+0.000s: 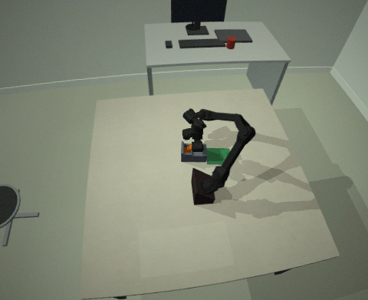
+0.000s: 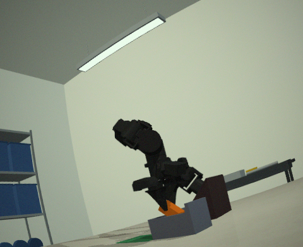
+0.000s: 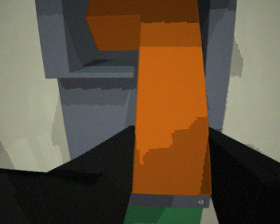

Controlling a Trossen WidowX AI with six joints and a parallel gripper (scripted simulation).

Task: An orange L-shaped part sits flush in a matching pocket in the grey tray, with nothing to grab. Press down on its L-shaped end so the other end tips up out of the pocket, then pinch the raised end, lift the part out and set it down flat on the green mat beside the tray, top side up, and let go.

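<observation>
My gripper tip is 50 mm past the green mat, 140 mm to the left of it and 100 mm above it. Round my gripper tip: orange L-shaped part (10 mm behind, 40 mm to the left, 30 mm below).
</observation>
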